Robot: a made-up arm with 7 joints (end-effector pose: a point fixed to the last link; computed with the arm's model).
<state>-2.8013 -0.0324 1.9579 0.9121 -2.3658 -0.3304 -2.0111</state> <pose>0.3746 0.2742 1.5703 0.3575 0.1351 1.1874</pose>
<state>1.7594 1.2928 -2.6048 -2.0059 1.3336 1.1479 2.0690</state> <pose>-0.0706 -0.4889 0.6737 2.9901 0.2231 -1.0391</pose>
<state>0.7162 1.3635 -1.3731 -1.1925 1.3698 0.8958 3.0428</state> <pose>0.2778 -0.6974 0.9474 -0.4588 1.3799 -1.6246</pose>
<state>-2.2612 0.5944 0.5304 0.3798 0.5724 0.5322 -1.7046</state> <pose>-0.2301 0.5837 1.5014 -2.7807 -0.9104 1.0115</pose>
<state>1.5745 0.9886 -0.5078 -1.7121 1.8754 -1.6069 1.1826</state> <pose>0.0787 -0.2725 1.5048 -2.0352 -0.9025 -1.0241</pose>
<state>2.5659 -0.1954 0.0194 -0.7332 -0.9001 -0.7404 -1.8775</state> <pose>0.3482 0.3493 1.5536 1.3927 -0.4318 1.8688</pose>
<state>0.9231 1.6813 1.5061 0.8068 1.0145 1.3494 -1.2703</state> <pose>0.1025 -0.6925 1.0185 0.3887 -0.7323 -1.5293</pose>
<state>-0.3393 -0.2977 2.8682 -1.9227 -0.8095 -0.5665 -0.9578</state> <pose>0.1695 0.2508 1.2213 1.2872 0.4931 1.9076</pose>
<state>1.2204 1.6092 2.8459 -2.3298 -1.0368 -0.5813 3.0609</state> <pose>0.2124 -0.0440 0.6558 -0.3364 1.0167 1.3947</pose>
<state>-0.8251 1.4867 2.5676 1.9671 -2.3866 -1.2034 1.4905</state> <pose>0.1192 0.0830 1.2649 -2.8603 -1.0321 2.8605</pose>
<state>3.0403 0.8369 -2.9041 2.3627 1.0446 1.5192 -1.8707</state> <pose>-0.0281 -0.2361 1.0894 2.5930 -0.0895 -1.4763</pose>
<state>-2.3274 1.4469 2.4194 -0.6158 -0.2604 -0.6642 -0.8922</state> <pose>-0.6679 0.3399 0.7814 1.6552 0.2829 -2.0367</pose>
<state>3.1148 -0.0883 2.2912 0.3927 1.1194 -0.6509 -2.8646</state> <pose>0.1191 0.1708 1.7897 -0.5831 -1.3031 -0.7640</pose>
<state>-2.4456 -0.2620 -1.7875 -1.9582 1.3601 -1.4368 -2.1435</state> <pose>0.4006 0.0381 1.1555 -1.0405 1.2479 -0.8508</pose>
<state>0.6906 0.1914 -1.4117 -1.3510 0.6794 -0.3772 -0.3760</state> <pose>-0.3188 -0.2908 1.4330 -1.5744 0.4351 2.9368</pose>
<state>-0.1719 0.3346 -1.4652 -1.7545 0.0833 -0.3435 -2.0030</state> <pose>0.1347 -0.4388 1.2183 1.0947 0.6655 -0.8026</pose>
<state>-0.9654 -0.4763 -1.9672 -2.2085 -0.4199 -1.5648 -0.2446</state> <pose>0.0339 -0.0370 1.0823 1.7085 0.2621 2.6875</pose>
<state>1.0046 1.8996 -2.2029 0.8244 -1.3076 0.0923 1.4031</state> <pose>0.6783 -0.5645 0.9083 -1.7695 -0.1128 -1.1853</pose>
